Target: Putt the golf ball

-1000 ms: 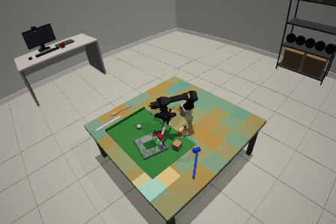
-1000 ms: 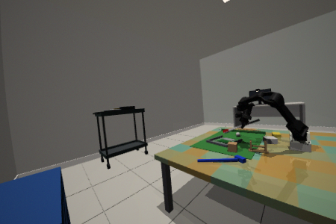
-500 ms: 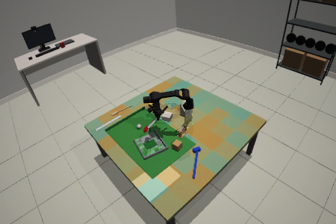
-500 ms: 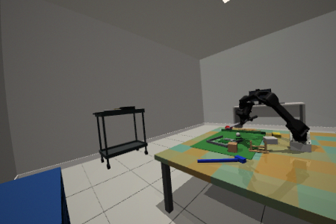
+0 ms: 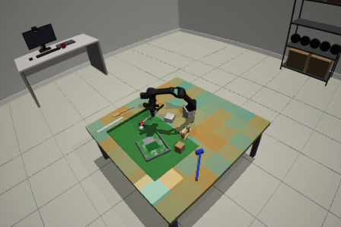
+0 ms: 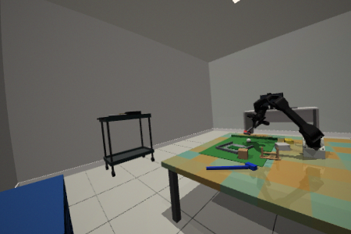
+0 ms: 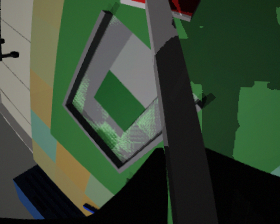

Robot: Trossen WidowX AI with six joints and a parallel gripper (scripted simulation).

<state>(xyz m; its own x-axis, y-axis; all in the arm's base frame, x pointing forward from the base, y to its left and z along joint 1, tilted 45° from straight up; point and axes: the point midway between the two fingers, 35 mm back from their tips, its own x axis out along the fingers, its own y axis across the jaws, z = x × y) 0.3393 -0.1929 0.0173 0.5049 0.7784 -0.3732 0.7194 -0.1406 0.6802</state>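
My gripper tip is 150 mm above the white golf ball, 120 mm to the left of it and 60 mm short of it. Round my gripper tip: blue putter (520 mm to the left, 160 mm below, 70 mm ahead); then yellow block (260 mm behind, 240 mm to the right, 160 mm below); then white block (200 mm behind, 150 mm below).
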